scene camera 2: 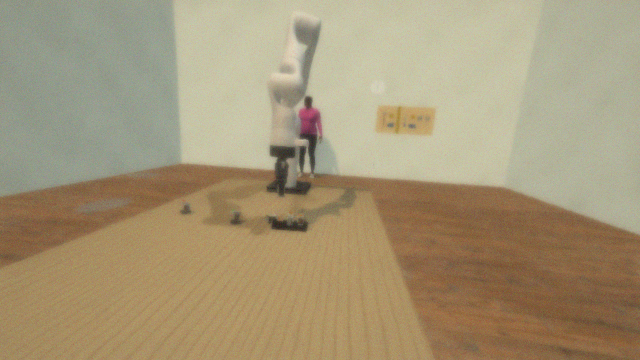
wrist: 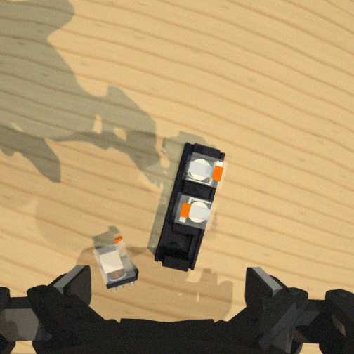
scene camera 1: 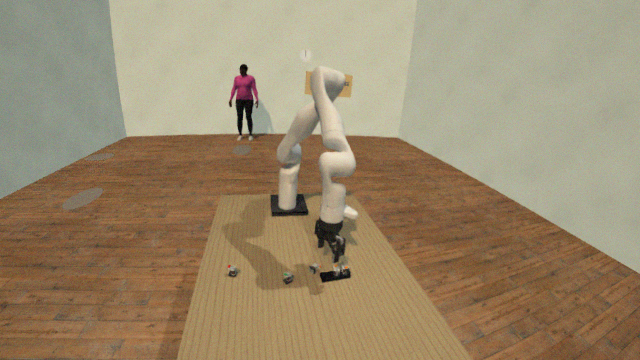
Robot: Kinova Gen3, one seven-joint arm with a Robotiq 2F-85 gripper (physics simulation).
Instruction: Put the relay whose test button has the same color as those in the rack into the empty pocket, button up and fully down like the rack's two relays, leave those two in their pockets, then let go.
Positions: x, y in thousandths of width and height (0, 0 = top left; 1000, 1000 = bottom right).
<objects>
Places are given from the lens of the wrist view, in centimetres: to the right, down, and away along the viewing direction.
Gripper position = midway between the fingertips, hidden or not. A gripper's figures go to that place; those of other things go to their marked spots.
gripper (wrist: 473, 804): 0, 6, 15
black rack (wrist: 504, 694): 0, 6, 25
</objects>
